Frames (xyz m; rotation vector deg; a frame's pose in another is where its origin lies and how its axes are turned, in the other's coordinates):
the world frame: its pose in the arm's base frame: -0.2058 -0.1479 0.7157 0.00 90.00 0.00
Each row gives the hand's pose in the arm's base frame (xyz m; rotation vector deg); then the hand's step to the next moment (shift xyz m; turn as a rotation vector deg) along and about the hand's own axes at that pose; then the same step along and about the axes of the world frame.
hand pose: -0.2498 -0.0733 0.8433 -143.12 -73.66 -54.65
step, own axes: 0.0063 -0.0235 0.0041 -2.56 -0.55 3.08
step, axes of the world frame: 0.0024 0.0203 -0.0138 4.04 -0.07 -0.09
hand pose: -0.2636 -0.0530 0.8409 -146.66 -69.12 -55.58
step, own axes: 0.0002 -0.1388 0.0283 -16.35 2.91 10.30
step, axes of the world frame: 0.0403 0.1035 -0.0880 17.66 -8.37 -0.44
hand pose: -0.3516 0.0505 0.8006 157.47 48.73 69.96
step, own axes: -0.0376 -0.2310 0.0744 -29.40 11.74 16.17
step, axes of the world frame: 0.1298 0.1933 -0.0782 28.64 -21.05 0.65
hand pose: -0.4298 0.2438 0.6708 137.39 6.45 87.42
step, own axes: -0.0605 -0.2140 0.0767 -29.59 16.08 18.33
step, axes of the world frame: 0.1447 0.1748 0.0621 28.40 -25.67 2.11
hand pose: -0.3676 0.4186 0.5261 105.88 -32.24 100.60
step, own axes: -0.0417 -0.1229 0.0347 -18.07 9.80 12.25
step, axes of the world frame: 0.0531 0.0712 0.1008 17.37 -16.32 2.12
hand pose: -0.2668 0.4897 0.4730 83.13 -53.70 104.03
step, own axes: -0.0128 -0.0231 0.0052 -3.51 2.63 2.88
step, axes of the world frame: 0.0084 0.0079 0.0243 3.41 -3.99 0.08
